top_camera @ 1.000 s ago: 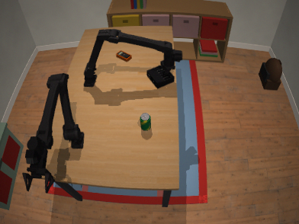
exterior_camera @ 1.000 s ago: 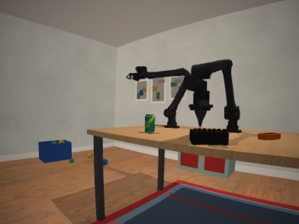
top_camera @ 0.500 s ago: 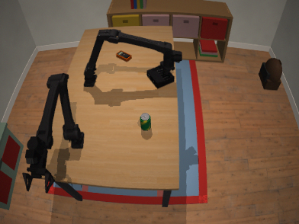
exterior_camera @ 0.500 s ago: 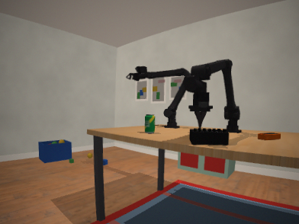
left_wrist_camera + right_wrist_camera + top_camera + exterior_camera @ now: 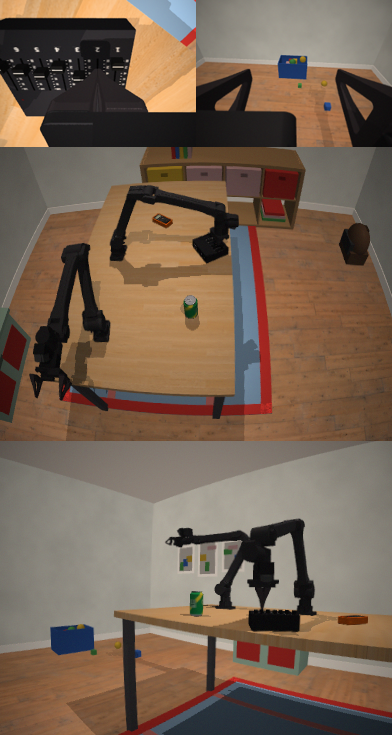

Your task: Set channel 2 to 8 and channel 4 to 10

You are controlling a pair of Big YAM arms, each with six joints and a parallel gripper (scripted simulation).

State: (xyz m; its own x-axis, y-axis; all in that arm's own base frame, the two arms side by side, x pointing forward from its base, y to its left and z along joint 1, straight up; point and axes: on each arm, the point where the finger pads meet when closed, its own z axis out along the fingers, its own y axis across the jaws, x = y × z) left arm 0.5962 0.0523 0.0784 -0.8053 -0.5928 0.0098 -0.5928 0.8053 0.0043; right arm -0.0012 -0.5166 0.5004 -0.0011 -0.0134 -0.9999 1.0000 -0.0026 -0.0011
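The channel 2 knob lies 10 mm behind my left hand, 10 mm to the right of it and 10 mm below it. From my left hand the other things lie so: channel 3 knob 20 mm behind, 10 mm to the left, 10 mm below; channel 4 cap 20 mm behind, 40 mm to the left, 10 mm below.
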